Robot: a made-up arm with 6 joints. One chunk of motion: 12 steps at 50 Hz.
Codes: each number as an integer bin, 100 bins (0 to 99) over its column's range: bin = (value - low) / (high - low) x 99, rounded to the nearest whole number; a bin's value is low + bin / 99 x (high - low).
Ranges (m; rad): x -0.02..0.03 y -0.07..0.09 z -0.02..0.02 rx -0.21..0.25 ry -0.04..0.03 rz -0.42..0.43
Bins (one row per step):
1: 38 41 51 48 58 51
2: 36 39 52 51 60 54
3: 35 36 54 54 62 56
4: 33 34 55 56 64 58
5: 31 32 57 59 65 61
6: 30 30 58 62 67 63
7: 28 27 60 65 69 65
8: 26 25 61 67 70 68
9: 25 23 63 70 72 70
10: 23 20 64 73 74 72
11: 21 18 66 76 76 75
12: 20 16 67 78 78 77
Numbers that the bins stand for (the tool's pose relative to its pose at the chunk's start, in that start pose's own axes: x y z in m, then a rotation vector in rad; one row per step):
1: -0.0008 -0.0037 0.0006 0.0130 0.0010 0.0179
2: -0.0018 -0.0070 0.0010 0.0270 0.0024 0.0436
3: -0.0023 -0.0118 0.0018 0.0409 0.0038 0.0608
4: -0.0033 -0.0151 0.0022 0.0502 0.0053 0.0780
5: -0.0043 -0.0183 0.0030 0.0641 0.0060 0.1037
6: -0.0048 -0.0215 0.0034 0.0781 0.0074 0.1209
7: -0.0059 -0.0264 0.0042 0.0920 0.0088 0.1381
8: -0.0069 -0.0296 0.0046 0.1013 0.0095 0.1638
9: -0.0074 -0.0328 0.0055 0.1153 0.0109 0.1810
10: -0.0084 -0.0377 0.0059 0.1292 0.0123 0.1982
11: -0.0094 -0.0409 0.0067 0.1431 0.0137 0.2239
12: -0.0099 -0.0441 0.0071 0.1524 0.0152 0.2411

